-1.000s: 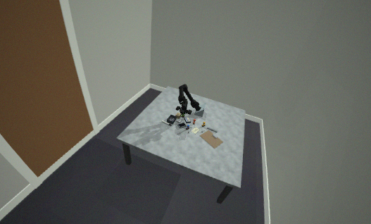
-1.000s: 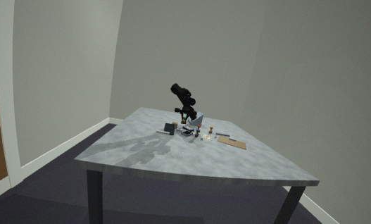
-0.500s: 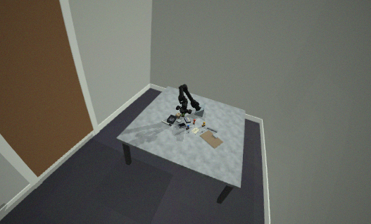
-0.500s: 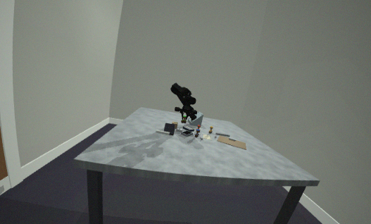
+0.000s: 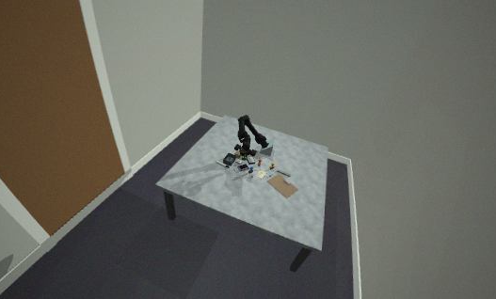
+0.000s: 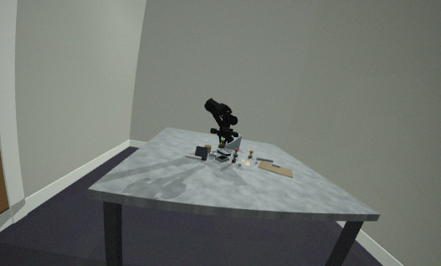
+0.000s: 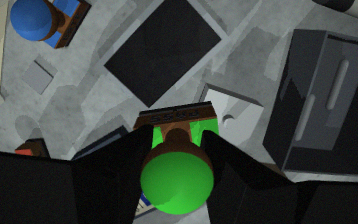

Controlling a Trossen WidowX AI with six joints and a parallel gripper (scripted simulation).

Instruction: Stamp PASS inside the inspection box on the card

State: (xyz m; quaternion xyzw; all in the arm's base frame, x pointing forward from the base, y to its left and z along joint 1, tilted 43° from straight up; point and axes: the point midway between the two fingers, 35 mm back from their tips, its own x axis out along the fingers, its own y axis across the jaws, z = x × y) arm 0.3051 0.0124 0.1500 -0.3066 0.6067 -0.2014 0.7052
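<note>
Now: gripper tip 10 mm short of the cream card, 190 mm to the right of it and 100 mm above it. From my gripper tip the other things lie so: dark tray (20 mm ahead, 130 mm to the right, 80 mm below); then tan box (90 mm behind, 100 mm to the right, 70 mm below); then green stamp (right at my gripper tip).
</note>
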